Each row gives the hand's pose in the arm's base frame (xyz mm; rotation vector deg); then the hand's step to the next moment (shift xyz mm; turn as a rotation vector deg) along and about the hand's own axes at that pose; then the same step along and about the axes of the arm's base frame.
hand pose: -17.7 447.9 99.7 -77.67 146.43 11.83
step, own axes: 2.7 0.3 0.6 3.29 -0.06 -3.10
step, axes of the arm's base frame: -1.6 -1.8 -1.3 -2.18 -3.38 2.07
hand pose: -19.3 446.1 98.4 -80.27 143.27 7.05
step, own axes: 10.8 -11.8 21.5 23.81 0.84 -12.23
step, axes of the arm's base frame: 8.8 -10.7 -22.9 -14.86 -21.68 5.12
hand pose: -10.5 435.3 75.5 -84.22 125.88 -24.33
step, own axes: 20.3 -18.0 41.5 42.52 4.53 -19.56
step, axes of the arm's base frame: 29.6 -25.7 -30.4 -27.70 -37.57 5.72
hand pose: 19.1 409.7 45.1 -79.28 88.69 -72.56
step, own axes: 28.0 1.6 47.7 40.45 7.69 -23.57
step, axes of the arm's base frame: 38.9 -37.5 -12.0 -32.00 -34.84 3.61
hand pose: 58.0 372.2 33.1 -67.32 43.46 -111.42
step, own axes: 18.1 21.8 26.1 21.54 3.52 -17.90
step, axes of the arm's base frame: 24.0 -30.0 2.3 -22.05 -17.63 0.19
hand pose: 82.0 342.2 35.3 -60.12 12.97 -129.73
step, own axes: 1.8 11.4 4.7 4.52 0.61 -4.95
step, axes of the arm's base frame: 7.9 -9.6 -0.2 -5.57 -3.72 -0.71
